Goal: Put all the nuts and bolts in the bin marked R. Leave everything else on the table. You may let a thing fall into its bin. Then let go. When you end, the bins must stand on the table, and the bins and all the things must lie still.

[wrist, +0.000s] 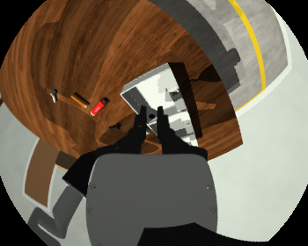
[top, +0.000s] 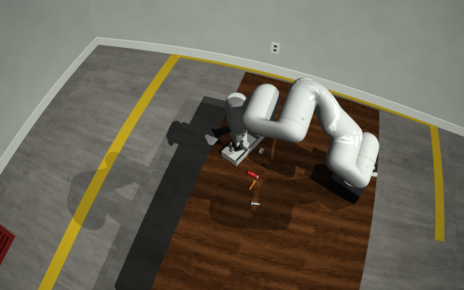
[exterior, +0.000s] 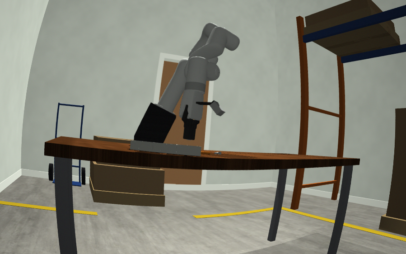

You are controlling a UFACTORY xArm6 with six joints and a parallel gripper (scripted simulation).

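My hand is 20 mm above the nut. The rest, counted from my hand: dark bolt (130 mm behind, 20 mm to the left, 70 mm below); then red cylinder (90 mm behind, 80 mm to the left, 70 mm below); then long grey bin (30 mm behind, 80 mm to the right, 60 mm below).
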